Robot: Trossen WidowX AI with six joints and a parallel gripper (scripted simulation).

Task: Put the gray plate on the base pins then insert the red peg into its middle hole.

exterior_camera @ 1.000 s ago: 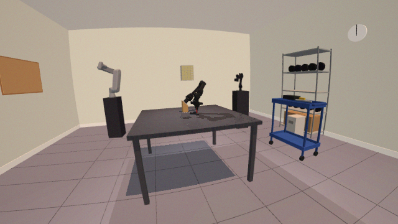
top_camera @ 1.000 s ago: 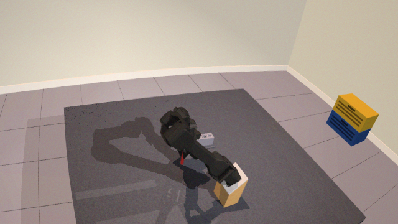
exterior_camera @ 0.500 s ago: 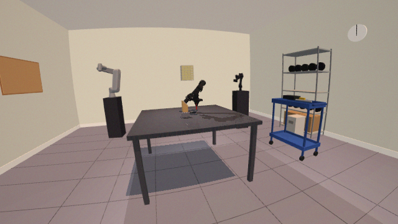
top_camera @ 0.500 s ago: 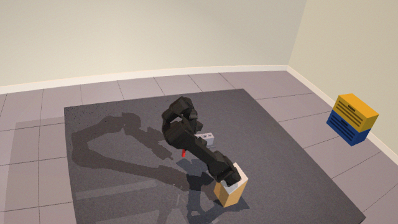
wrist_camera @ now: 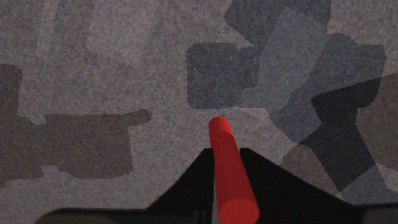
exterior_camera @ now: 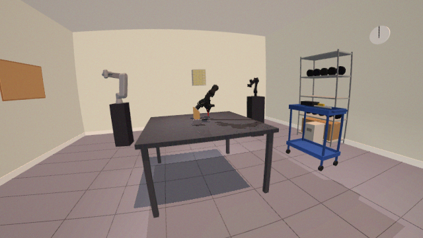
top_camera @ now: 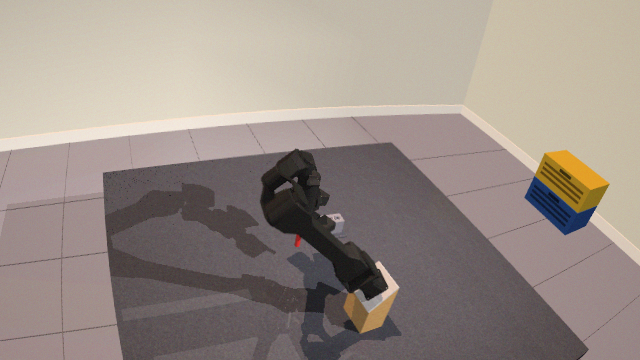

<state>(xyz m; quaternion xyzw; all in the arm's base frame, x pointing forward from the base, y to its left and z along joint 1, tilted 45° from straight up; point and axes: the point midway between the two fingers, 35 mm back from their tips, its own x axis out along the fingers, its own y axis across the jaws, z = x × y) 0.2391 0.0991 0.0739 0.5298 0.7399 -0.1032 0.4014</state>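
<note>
My gripper tip is now 120 mm short of the gray plate, 140 mm to the left of it and 70 mm above it. From my gripper tip the other things lie so: base: 120 mm ahead, 140 mm to the right, 100 mm below; red peg: right at my gripper tip.
</note>
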